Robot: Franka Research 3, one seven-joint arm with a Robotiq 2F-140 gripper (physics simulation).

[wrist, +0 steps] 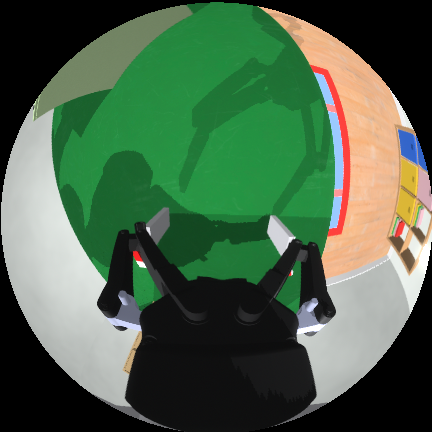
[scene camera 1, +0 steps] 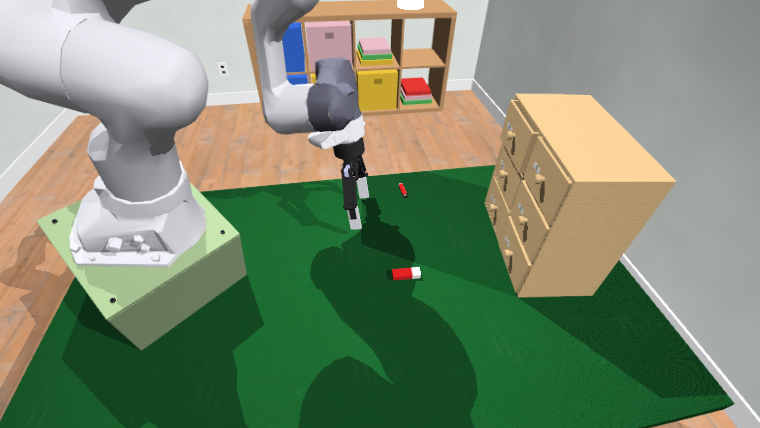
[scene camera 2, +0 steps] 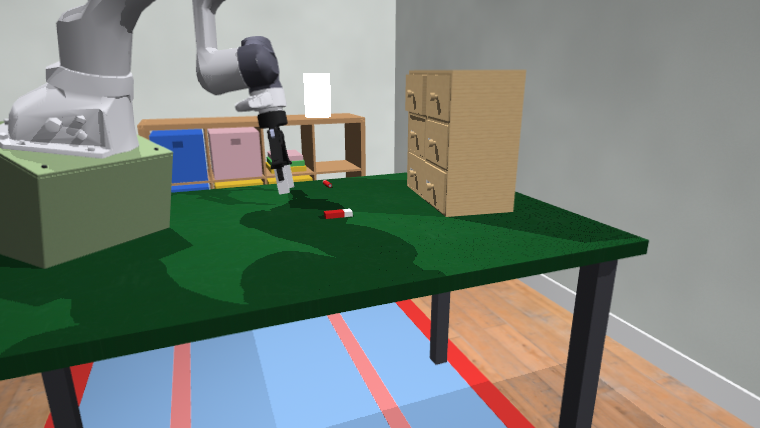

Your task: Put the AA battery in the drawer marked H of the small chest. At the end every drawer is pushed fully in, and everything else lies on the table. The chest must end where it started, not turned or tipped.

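Note:
The AA battery, a small red cylinder (scene camera 1: 403,189) (scene camera 2: 327,183), lies on its side on the green table's far part. In the wrist view a tiny red bit (wrist: 290,273) shows behind the right finger. My gripper (scene camera 1: 359,211) (scene camera 2: 286,188) (wrist: 219,220) is open and empty, pointing down above the table, left of the battery in both scene views. The wooden chest (scene camera 1: 611,223) (scene camera 2: 481,143) (wrist: 131,355) stands upright at the right, its knobbed drawer fronts facing left. The far top drawer (scene camera 1: 514,131) (scene camera 2: 415,94) seems to stand out slightly. The drawer letters are too small to read.
A larger red-and-white block (scene camera 1: 405,273) (scene camera 2: 338,213) (wrist: 139,259) lies on the table (scene camera 1: 531,366) (scene camera 2: 478,265), nearer the scene cameras than the battery. The arm's green pedestal (scene camera 1: 186,303) (scene camera 2: 106,212) stands at the left. A shelf unit (scene camera 1: 449,58) (scene camera 2: 355,119) is beyond the table.

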